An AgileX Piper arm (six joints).
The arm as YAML. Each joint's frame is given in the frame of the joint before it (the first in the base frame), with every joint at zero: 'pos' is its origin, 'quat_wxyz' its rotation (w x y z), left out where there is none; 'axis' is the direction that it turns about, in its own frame. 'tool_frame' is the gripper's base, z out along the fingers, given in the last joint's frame.
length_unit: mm
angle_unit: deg
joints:
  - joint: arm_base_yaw
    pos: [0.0, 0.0, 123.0]
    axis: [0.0, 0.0, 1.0]
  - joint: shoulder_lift
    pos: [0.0, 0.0, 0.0]
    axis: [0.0, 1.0, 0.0]
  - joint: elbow
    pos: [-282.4, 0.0, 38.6]
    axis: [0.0, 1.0, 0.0]
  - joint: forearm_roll
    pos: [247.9, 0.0, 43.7]
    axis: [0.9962, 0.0, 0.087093]
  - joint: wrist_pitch
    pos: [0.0, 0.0, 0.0]
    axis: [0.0, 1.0, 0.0]
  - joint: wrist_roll
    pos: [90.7, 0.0, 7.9]
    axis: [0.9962, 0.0, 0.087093]
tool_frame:
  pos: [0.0, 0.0, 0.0]
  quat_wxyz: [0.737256, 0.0, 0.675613, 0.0]
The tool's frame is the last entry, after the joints.
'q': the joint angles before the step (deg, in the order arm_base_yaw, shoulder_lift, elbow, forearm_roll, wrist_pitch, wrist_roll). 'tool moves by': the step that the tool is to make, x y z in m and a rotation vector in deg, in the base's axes. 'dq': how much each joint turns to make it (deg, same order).
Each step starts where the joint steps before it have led.
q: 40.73, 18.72, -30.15, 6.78, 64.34, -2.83
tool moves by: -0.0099, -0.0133, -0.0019, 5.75, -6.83, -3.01
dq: 0.05, -7.96, 1.86, -2.43, -3.09, 2.88
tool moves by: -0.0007, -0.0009, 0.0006, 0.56, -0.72, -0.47
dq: -0.47, -0.58, 0.01, -0.01, -0.34, -0.05
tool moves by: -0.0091, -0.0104, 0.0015, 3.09, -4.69, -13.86
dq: -13.88, -5.61, 0.00, 0.01, 0.02, -0.01
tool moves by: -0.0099, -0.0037, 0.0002, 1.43, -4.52, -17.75
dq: -17.72, -4.71, -0.01, -0.04, 0.00, 0.03
